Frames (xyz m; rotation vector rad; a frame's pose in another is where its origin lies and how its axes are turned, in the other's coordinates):
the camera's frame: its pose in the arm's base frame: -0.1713 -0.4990 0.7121 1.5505 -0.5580 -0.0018
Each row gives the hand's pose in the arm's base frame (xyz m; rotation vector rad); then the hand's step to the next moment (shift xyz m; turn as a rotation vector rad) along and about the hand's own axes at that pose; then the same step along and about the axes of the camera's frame.
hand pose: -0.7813 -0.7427 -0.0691 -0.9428 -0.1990 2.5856
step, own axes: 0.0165 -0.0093 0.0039 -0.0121 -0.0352 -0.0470
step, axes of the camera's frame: -0.0166 0.0005 -0.0100 0.0272 -0.0341 -0.0411
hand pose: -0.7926 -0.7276 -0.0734 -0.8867 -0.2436 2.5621
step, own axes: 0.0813 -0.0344 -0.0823 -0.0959 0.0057 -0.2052
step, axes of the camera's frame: -0.0528 -0.0913 -0.0587 0.1476 -0.1709 -0.0185
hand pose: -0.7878 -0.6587 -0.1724 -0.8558 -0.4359 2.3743
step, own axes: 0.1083 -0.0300 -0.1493 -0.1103 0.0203 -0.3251
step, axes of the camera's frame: -0.0489 -0.1486 -0.1022 0.1926 -0.2830 -0.0326
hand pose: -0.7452 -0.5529 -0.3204 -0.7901 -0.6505 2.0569
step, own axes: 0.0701 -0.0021 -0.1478 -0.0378 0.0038 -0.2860
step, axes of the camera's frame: -0.0027 -0.1332 -0.0949 0.1291 -0.2471 -0.0743
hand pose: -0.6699 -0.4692 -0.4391 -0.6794 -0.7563 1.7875
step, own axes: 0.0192 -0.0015 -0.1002 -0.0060 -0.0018 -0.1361
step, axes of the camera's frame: 0.0268 -0.0832 -0.0527 0.0564 -0.1150 -0.0465
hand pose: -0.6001 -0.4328 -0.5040 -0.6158 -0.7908 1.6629
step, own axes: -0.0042 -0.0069 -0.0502 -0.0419 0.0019 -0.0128
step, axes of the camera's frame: 0.0266 -0.0394 -0.0180 0.0256 -0.0173 0.0311
